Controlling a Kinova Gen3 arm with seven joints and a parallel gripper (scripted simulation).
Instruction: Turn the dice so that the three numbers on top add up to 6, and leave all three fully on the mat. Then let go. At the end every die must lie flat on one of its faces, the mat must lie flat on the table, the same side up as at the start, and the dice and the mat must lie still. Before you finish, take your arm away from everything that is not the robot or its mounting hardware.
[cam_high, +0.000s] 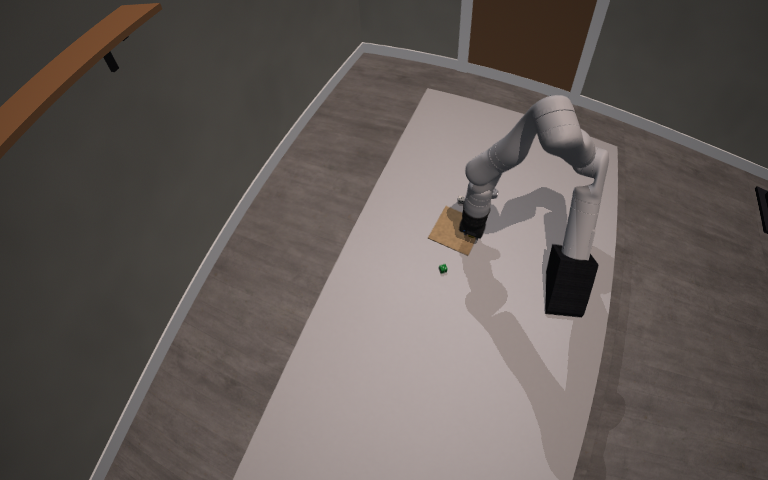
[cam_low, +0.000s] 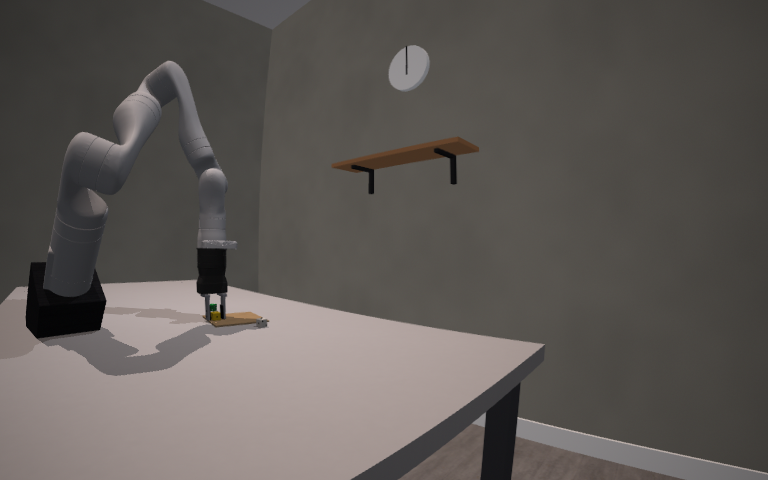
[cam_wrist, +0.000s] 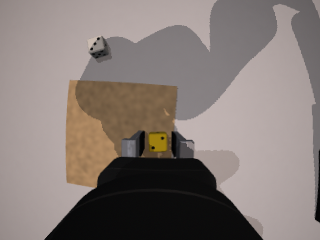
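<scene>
Now: the yellow die 10 mm below my hand. Round my hand: green die (50 mm ahead, 150 mm to the left, 10 mm below); tan mat (50 mm ahead, 20 mm below); white die (70 mm ahead, 120 mm to the right, 10 mm below).
</scene>
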